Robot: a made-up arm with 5 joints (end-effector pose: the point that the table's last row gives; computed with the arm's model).
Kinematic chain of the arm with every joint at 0, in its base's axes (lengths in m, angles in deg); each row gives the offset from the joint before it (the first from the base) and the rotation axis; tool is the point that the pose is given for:
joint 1: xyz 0 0 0.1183 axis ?
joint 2: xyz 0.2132 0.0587 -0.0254 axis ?
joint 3: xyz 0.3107 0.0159 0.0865 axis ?
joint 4: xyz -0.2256 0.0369 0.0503 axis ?
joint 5: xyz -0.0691 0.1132 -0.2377 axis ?
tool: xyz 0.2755 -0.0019 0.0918
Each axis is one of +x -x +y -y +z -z.
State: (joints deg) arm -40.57 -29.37 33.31 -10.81 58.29
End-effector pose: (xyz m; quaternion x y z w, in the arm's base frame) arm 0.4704 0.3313 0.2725 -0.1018 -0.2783 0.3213 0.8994
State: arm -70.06 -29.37 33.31 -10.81 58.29
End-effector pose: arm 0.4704 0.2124 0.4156 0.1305 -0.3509 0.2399 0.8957
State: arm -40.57 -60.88 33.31 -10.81 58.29
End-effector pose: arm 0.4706 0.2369 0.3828 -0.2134 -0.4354 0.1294 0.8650
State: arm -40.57 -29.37 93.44 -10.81 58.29
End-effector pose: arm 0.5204 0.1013 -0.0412 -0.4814 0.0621 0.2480 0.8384
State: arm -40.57 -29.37 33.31 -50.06 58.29
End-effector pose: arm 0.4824 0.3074 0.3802 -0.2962 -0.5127 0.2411 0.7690
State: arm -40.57 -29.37 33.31 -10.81 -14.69
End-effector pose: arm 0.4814 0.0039 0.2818 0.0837 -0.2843 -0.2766 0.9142
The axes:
joint 1: -x
joint 2: +y
joint 3: -x
joint 4: +y
joint 5: +z

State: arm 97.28 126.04 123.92 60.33 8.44
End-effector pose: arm 0.2115 -0.0717 0.3248 0.4198 -0.7023 0.0780 0.5696
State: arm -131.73 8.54 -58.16 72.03 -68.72
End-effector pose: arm 0.1665 0.0015 0.1693 0.6431 0.4368 0.5710 0.2637
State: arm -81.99 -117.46 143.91 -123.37 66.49
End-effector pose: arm 0.3810 -0.2873 0.0048 -0.8136 0.2538 0.1610 0.4977
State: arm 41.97 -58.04 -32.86 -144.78 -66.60
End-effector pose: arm 0.1237 0.0424 0.3394 -0.7374 0.6491 -0.1867 0.0012
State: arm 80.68 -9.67 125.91 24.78 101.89
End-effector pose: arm 0.1655 -0.3011 0.2677 -0.6896 0.6512 -0.3119 0.0557
